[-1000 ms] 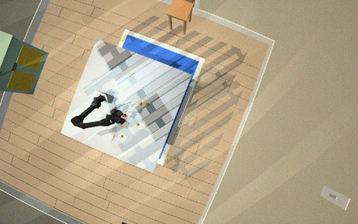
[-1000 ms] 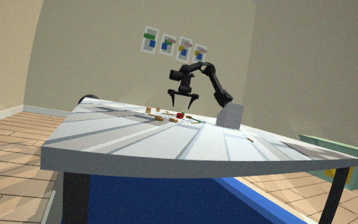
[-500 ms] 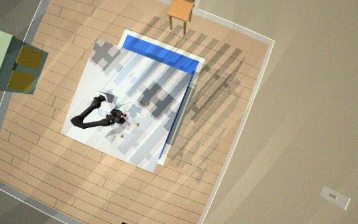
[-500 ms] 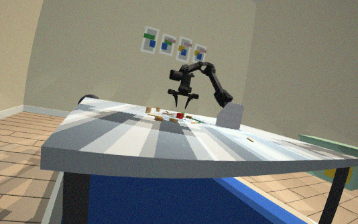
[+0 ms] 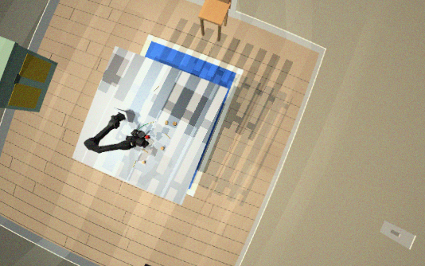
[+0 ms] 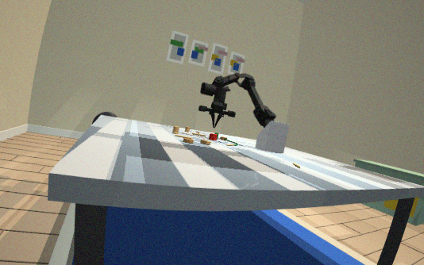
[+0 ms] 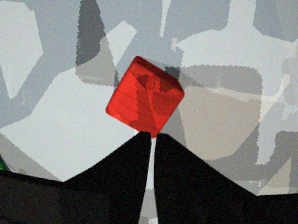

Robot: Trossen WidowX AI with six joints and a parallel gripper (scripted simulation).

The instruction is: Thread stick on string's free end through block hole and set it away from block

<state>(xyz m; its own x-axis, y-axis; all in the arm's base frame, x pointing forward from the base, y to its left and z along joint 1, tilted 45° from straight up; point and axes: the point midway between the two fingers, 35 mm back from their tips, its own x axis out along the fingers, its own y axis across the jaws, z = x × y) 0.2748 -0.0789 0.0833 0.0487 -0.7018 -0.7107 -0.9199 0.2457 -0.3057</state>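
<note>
The red block lies 5 cm below my gripper tip and 1 cm to the left of it. The rest, counted from my gripper tip: stick: 51 cm to the left, 13 cm behind, 6 cm below; round wooden button: 12 cm behind, 11 cm to the right, 5 cm below.
</note>
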